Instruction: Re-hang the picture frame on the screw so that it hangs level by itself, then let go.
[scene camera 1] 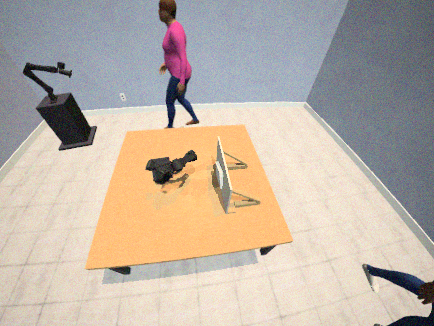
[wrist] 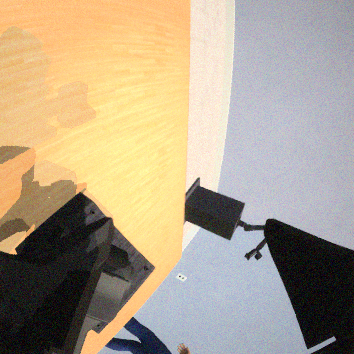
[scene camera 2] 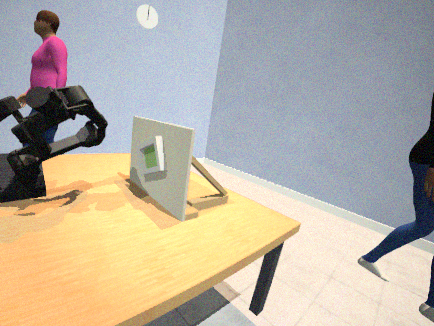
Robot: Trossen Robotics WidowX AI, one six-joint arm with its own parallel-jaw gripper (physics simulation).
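Pixels of known places: gripper, between the fingertips: [scene camera 1: 150,173] [wrist: 191,227]; arm's base, origin of its link: [scene camera 2: 26,175].
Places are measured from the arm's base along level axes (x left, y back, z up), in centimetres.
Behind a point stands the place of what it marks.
Note:
A grey upright board [scene camera 1: 224,181] {x -33.3, y -38.4, z 13.9 cm} [scene camera 2: 175,181] {x -40.4, y -37.6, z 4.8 cm} stands on wooden braces on the orange table [scene camera 1: 183,233] {x -51.3, y -5.4, z -7.8 cm} [scene camera 2: 151,259] {x -55.8, y -17.0, z -7.8 cm}. A small white picture frame [scene camera 1: 219,174] {x -29.6, y -35.9, z 17.7 cm} [scene camera 2: 155,156] {x -25.9, y -39.3, z 10.3 cm} with a green picture sits crooked on the board's face, which is turned toward the arm. I cannot make out the screw. My dark arm [scene camera 1: 181,162] {x -24.0, y -13.4, z 30.1 cm} [scene camera 2: 78,107] {x -27.9, y -9.6, z 26.5 cm} is folded up left of the board, well apart from the frame. My gripper [scene camera 1: 152,165] {x -13.9, y 7.7, z 14.8 cm} is over the arm's base, open and empty. In the wrist view I see only the table, the arm's base and the far wall.
A person in a pink top [scene camera 1: 175,61] [scene camera 2: 58,61] walks behind the table. A black pedestal [scene camera 1: 70,119] [wrist: 214,212] with a camera stands on the floor at the left. A second person's shoe [scene camera 1: 372,275] [scene camera 2: 369,262] shows at the right edge.

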